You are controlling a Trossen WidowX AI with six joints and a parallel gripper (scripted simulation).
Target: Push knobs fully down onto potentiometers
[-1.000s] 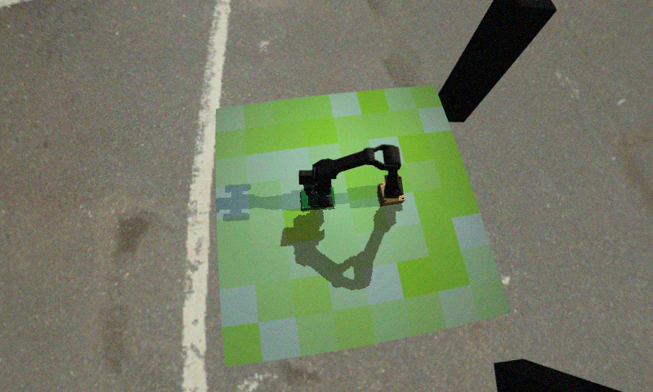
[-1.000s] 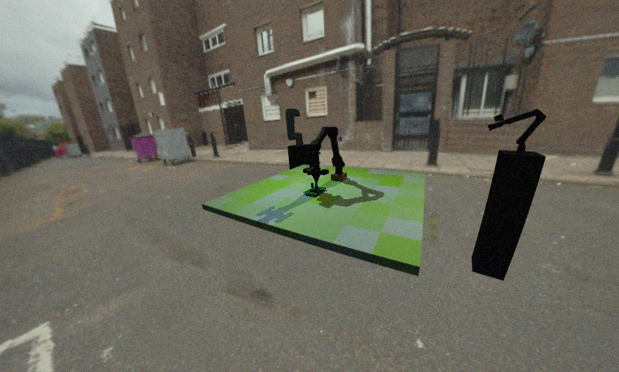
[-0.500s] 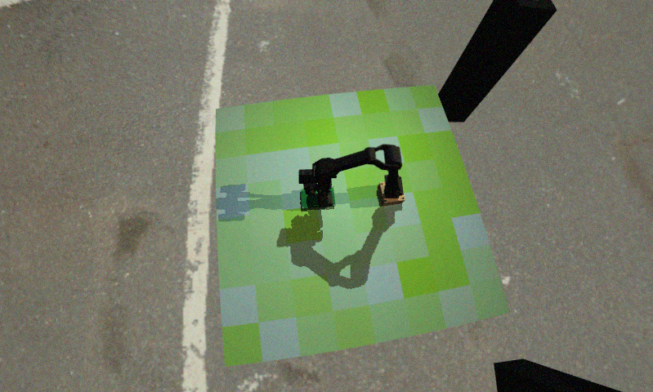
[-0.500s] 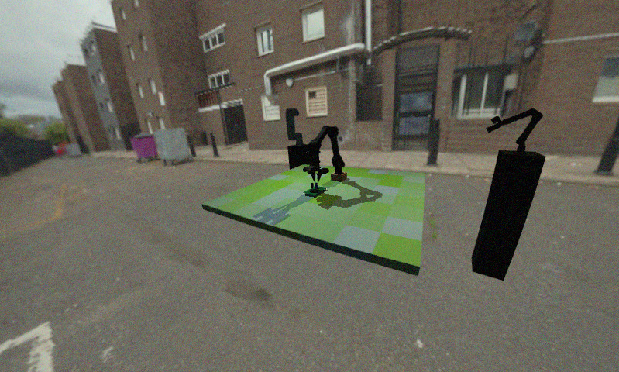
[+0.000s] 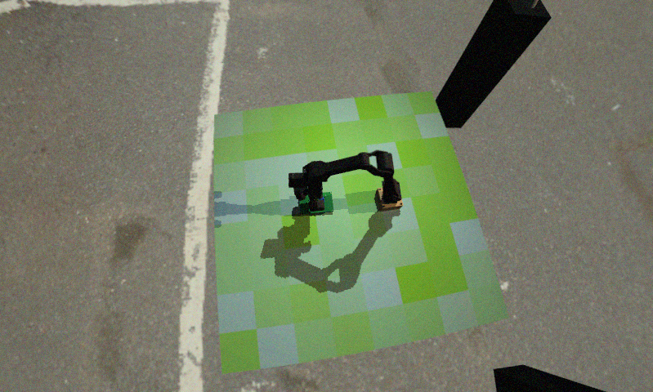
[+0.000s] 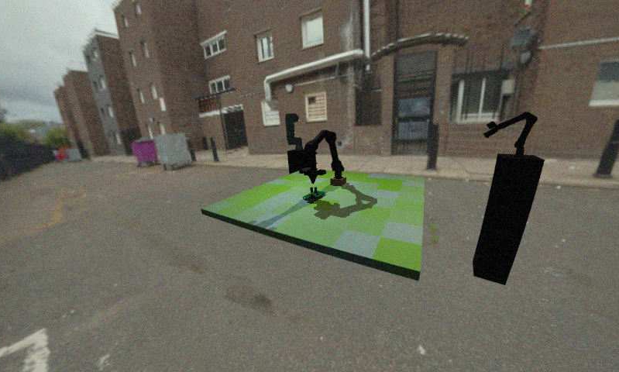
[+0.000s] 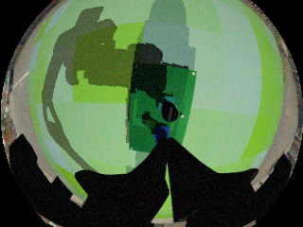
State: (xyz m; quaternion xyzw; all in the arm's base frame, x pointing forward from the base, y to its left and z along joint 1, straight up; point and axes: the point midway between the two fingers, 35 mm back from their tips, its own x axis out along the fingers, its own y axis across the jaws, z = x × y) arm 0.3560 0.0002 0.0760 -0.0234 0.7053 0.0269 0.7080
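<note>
The round dark knob lies 4 cm below my gripper tip and 2 cm ahead of it. Round my gripper tip: blue knob (5 cm below, 3 cm behind).
</note>
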